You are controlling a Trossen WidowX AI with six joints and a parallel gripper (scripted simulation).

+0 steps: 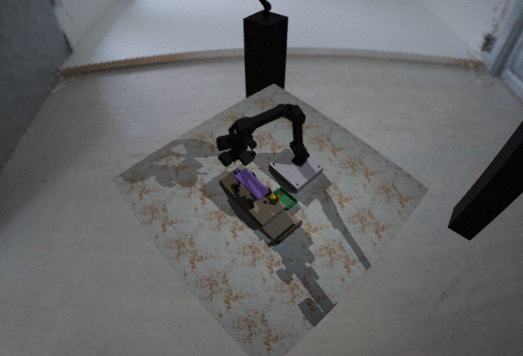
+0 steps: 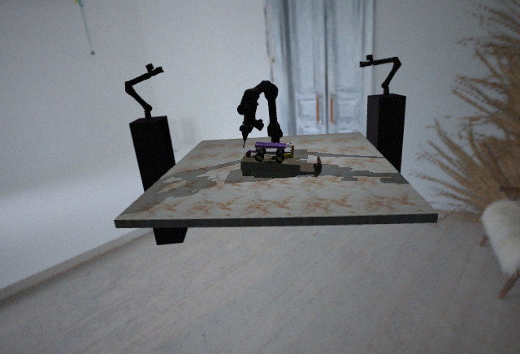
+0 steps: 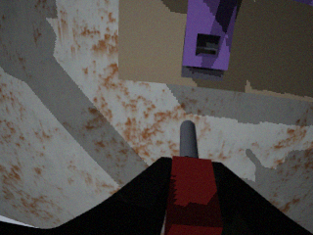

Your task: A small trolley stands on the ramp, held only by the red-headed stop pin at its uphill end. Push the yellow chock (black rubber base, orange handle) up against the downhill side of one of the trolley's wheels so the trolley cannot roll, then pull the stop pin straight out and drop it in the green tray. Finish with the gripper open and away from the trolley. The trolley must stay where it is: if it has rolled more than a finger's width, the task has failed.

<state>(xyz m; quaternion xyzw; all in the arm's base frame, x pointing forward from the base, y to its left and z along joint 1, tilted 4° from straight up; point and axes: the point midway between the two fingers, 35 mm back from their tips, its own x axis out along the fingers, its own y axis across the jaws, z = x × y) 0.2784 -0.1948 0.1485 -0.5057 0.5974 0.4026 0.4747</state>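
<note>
The green tray is 60 mm behind my gripper tip, 260 mm to the left of it and 180 mm below it. The rest, counted from my gripper tip: ramp 50 mm ahead, 130 mm to the left, 130 mm below; red-headed stop pin right at my gripper tip; purple-topped trolley 50 mm ahead, 130 mm to the left, 70 mm below.
</note>
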